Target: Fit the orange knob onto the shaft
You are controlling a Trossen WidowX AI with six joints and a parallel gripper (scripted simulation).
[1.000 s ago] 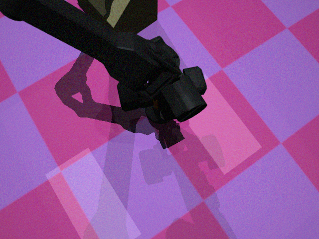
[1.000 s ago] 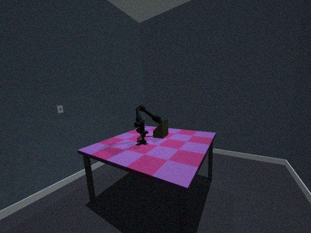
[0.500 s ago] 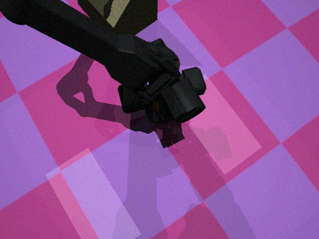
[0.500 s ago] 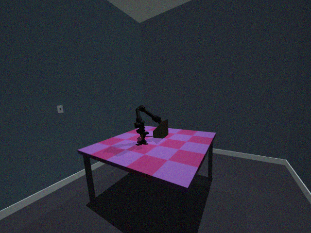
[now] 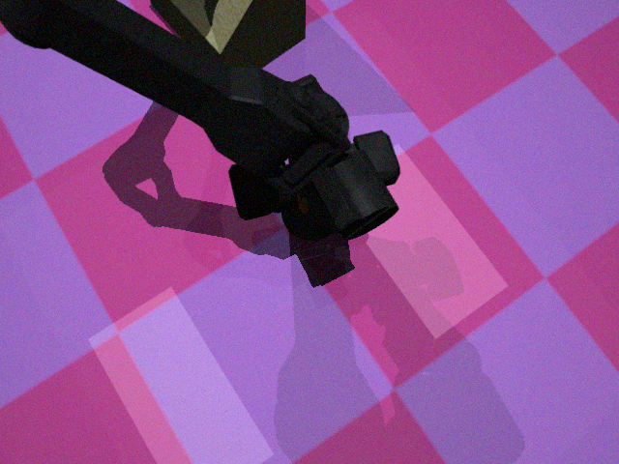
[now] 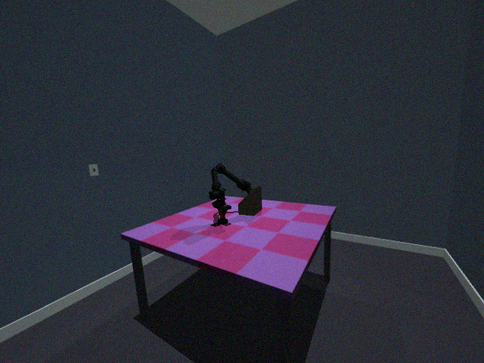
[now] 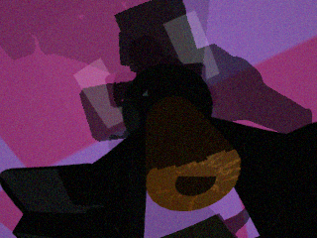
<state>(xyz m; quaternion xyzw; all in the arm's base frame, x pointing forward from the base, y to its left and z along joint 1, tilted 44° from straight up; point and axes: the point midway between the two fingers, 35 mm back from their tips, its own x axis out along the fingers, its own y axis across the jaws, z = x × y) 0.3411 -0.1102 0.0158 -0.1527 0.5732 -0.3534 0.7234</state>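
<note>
Now: gripper tip 20 mm below the orange knob. The rest, counted from my gripper tip: dark round pedestal (20 mm below).
</note>
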